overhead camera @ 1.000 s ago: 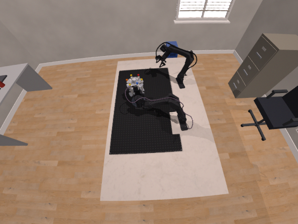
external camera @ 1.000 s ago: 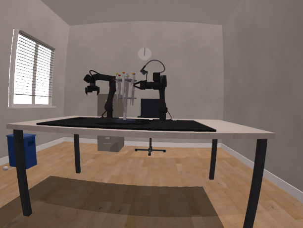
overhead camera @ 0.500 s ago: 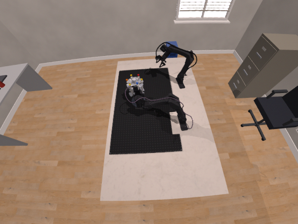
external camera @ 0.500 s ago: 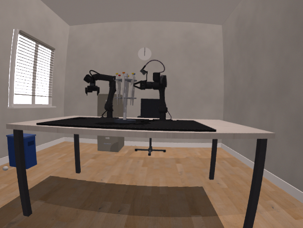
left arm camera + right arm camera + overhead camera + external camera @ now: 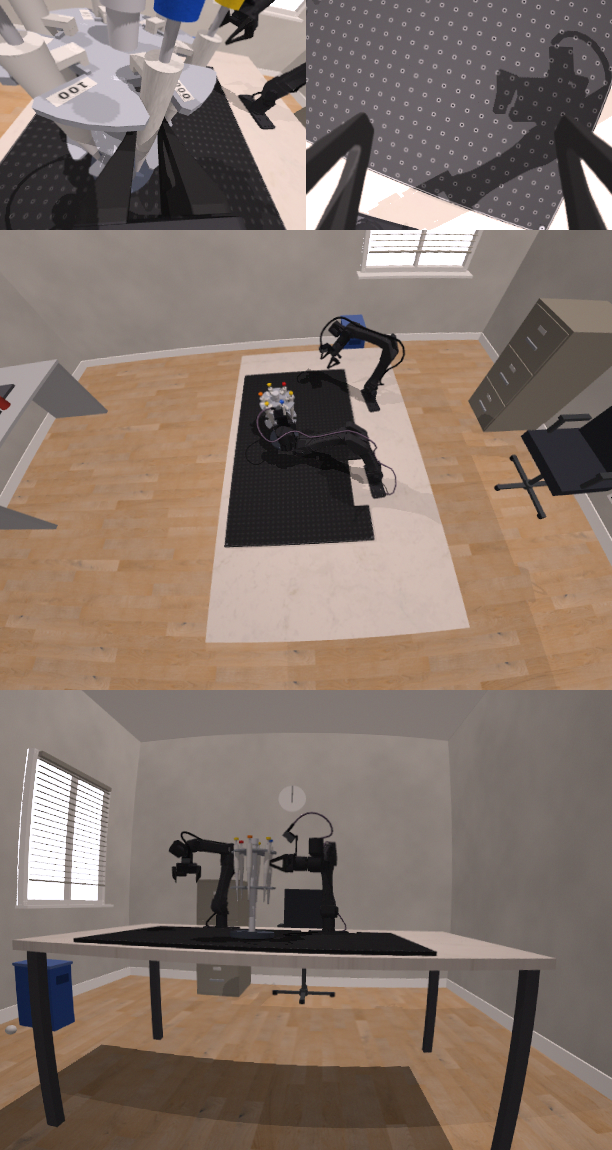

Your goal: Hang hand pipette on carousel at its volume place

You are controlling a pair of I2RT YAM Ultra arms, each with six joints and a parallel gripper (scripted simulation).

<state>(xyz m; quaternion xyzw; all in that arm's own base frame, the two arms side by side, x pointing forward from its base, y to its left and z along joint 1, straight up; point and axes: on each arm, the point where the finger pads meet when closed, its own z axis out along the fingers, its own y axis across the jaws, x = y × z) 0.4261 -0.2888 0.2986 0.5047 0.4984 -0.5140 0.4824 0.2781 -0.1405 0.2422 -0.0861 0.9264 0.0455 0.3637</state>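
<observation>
Right now the hand pipette is 10 mm ahead of my left hand, 10 mm to the right of it and 30 mm below it.
</observation>
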